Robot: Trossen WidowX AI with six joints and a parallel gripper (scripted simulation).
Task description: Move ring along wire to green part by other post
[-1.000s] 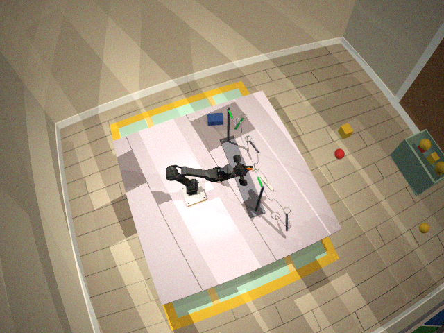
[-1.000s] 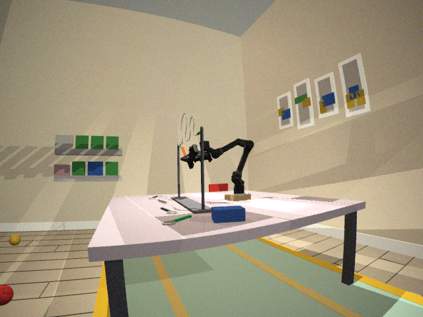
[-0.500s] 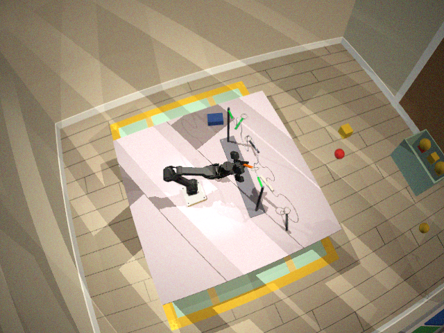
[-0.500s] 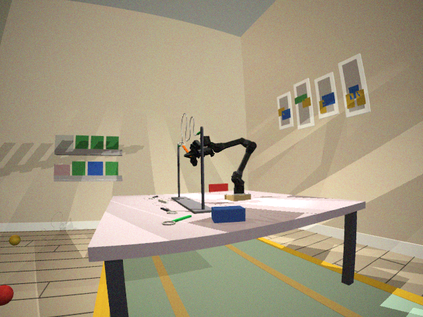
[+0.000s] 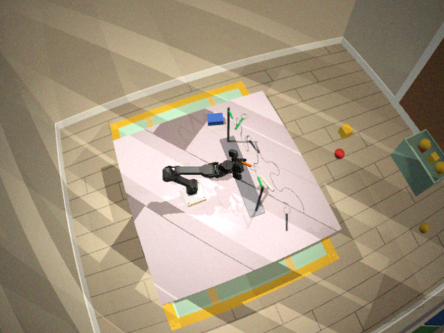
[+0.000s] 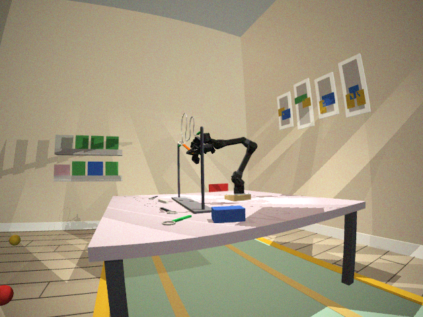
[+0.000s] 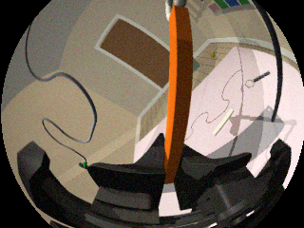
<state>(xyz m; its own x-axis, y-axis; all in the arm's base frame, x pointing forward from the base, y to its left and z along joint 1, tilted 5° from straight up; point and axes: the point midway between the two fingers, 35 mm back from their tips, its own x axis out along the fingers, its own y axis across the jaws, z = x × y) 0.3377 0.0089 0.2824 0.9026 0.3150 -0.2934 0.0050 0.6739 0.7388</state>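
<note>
My gripper tip is now 70 mm to the left of the orange-handled ring and 60 mm below it. Also, from my gripper tip: white stick: 310 mm below, 150 mm ahead, 60 mm to the right; dark-handled ring: 330 mm to the right, 320 mm below, 210 mm ahead; green-handled ring: 500 mm to the left, 320 mm below, 130 mm ahead.
</note>
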